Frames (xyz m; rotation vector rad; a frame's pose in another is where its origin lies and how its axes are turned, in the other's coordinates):
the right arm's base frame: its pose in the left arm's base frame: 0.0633 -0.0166 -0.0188 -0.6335 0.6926 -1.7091
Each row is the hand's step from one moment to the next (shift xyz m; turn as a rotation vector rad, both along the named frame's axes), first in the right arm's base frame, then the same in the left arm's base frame.
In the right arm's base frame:
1: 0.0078 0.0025 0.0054 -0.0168 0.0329 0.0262
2: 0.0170 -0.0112 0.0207 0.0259 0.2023 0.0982
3: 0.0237 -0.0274 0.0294 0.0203 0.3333 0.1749
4: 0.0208 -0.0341 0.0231 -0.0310 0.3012 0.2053
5: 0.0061 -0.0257 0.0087 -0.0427 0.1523 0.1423
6: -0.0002 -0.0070 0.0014 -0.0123 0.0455 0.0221
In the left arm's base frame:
1: 0.0038 -0.0088 0.0023 0.0442 0.0066 -0.0071
2: 0.0037 -0.0169 0.0233 0.1976 -0.0773 -0.0788
3: -0.0022 -0.0213 0.0415 0.3401 -0.1073 -0.1222
4: -0.0104 -0.0164 0.0419 0.3525 -0.0549 -0.0811
5: -0.0120 -0.0019 0.0250 0.2120 -0.0063 -0.0164
6: -0.0035 0.0014 0.0060 0.0485 0.0002 -0.0188

